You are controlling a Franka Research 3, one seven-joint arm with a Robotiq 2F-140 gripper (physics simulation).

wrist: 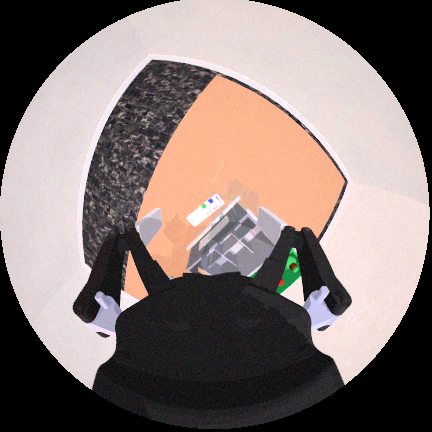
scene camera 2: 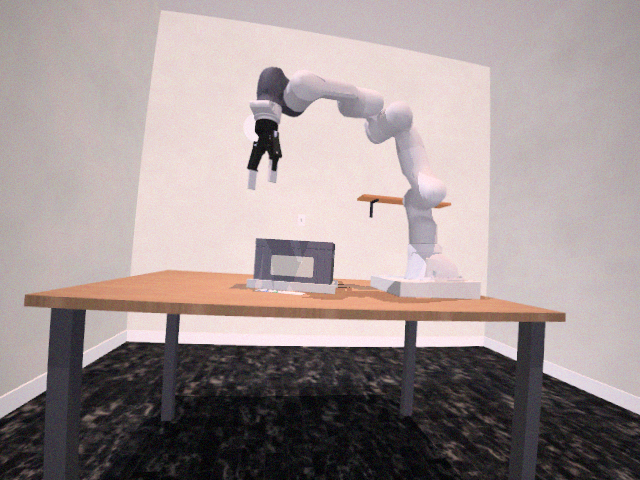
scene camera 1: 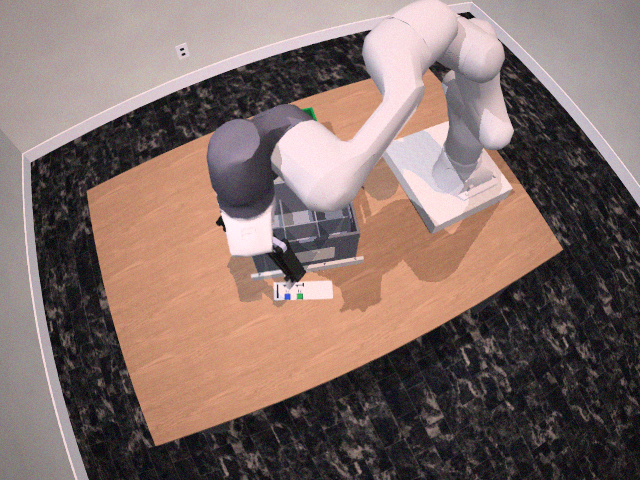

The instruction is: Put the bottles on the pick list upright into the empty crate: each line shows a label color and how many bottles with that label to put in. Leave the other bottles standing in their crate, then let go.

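Observation:
My gripper (scene camera 2: 262, 184) (wrist: 209, 215) is open and empty, high above the grey crate and the pick list. The grey crate (scene camera 1: 345, 246) (scene camera 2: 294, 248) (wrist: 242, 212) has divided compartments; no bottle shows in the compartments I can see, and the arm hides part of it. The white pick list (scene camera 1: 317, 290) (wrist: 197, 217) lies in front of it, with a blue and a green square; its counts are too small to read. The green crate (scene camera 1: 310, 113) (wrist: 290, 279) stands behind, mostly hidden by the arm. In the wrist view a brown cap (wrist: 294, 266) and a bit of red (wrist: 281, 283) show in it.
A pale strip (scene camera 1: 341, 262) (scene camera 2: 317, 287) runs along the grey crate's front foot. The arm's white base plate (scene camera 1: 439, 219) (scene camera 2: 434, 288) stands to the right on the wooden table (scene camera 1: 206, 361) (scene camera 2: 155, 299). A wall shelf (scene camera 2: 382, 199) is at the back.

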